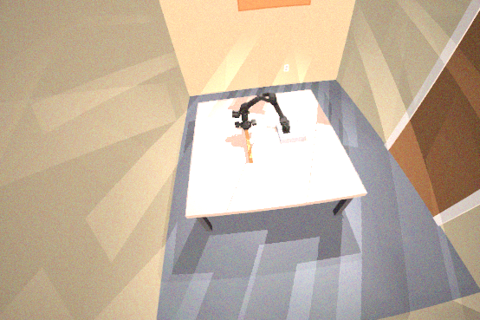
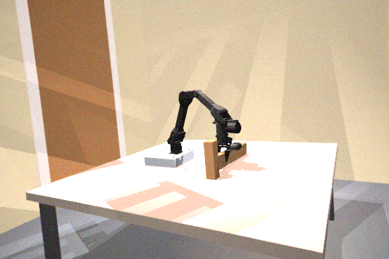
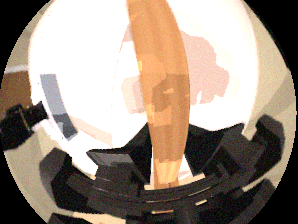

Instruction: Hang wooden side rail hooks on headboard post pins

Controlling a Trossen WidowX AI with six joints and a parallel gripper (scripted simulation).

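Now: gripper tip 140 mm to the left of the wooden headboard post, 40 mm below it and 10 mm short of it.
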